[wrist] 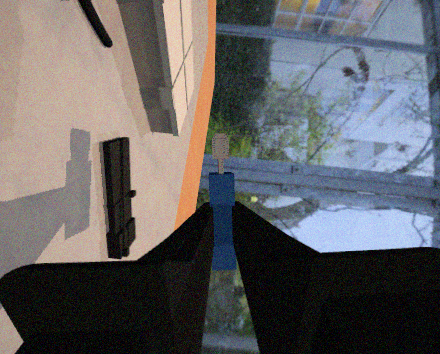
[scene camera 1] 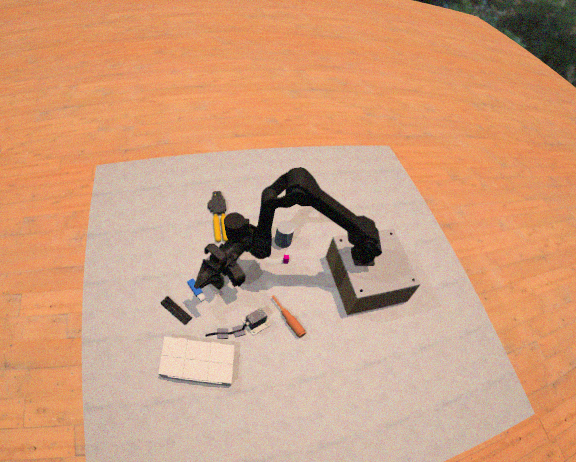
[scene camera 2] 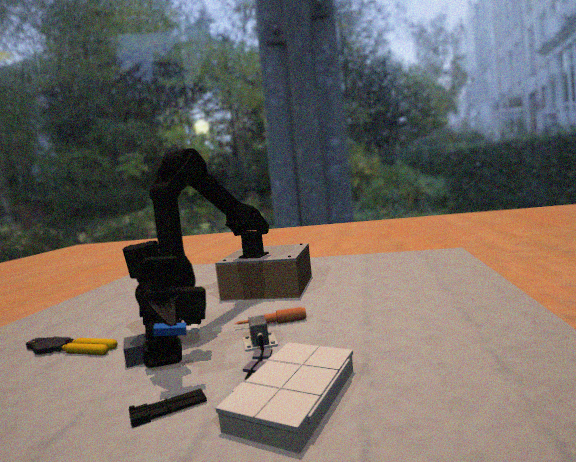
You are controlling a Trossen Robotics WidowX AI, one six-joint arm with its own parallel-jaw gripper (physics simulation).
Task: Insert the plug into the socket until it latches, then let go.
My gripper holds a blue plug, clear of everything else.
